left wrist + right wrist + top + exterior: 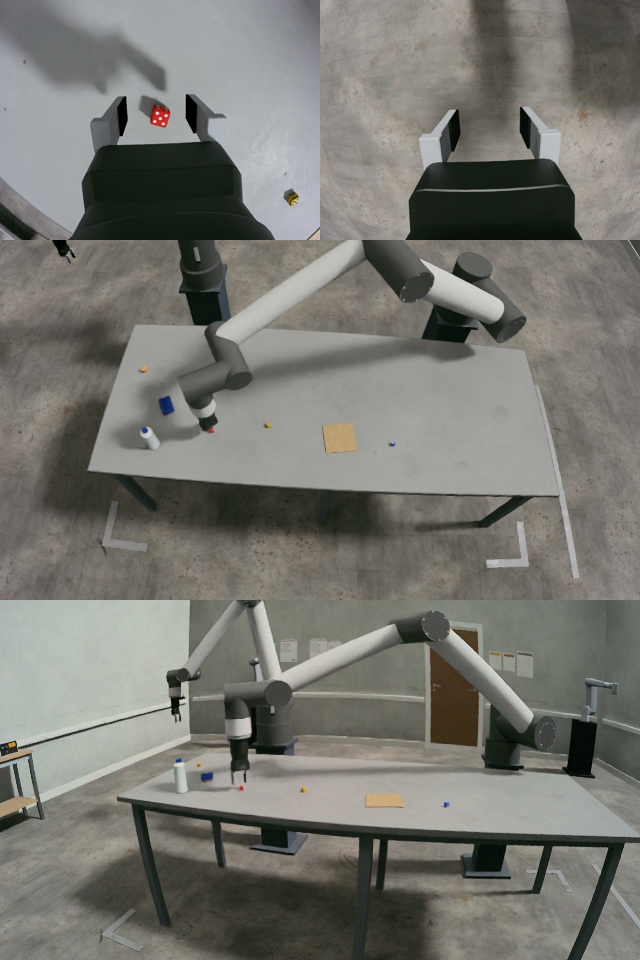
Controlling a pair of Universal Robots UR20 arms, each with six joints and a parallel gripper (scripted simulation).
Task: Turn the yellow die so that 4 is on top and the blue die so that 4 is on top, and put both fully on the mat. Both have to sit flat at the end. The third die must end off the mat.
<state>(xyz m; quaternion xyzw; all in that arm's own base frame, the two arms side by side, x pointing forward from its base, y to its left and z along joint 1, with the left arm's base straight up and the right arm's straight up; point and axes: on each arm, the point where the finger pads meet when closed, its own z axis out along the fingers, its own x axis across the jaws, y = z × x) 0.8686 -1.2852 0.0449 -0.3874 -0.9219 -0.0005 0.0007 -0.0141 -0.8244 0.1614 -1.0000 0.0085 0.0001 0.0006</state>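
My left hand is 4 cm above the red die, 1 cm to the right of it and 1 cm short of it. The rest, counted from my left hand: yellow die 26 cm to the left, 6 cm behind, 4 cm below; white bottle 24 cm to the right, 12 cm ahead, 2 cm above; blue block 24 cm to the right, 9 cm behind, 3 cm below.
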